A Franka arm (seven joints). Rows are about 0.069 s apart.
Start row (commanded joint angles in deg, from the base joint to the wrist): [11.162 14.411 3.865 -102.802 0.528 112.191 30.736]
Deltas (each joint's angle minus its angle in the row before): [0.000 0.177 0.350 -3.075 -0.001 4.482 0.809]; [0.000 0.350 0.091 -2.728 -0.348 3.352 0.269]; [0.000 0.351 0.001 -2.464 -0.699 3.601 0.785]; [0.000 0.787 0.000 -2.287 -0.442 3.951 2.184]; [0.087 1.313 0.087 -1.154 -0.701 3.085 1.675]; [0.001 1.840 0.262 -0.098 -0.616 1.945 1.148]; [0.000 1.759 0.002 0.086 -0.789 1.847 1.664]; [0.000 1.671 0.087 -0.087 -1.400 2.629 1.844]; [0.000 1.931 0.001 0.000 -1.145 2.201 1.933]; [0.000 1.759 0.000 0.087 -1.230 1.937 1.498]
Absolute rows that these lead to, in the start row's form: [11.162 14.588 4.215 -105.877 0.527 116.673 31.545]; [11.162 14.938 4.306 -108.605 0.179 120.025 31.814]; [11.162 15.289 4.307 -111.069 -0.520 123.626 32.599]; [11.162 16.076 4.307 -113.356 -0.962 127.577 34.783]; [11.249 17.389 4.394 -114.510 -1.663 130.662 36.458]; [11.250 19.229 4.656 -114.608 -2.279 132.607 37.606]; [11.250 20.988 4.658 -114.522 -3.068 134.454 39.270]; [11.250 22.659 4.745 -114.609 -4.468 137.083 41.114]; [11.250 24.590 4.746 -114.609 -5.613 139.284 43.047]; [11.250 26.349 4.746 -114.522 -6.843 141.221 44.545]
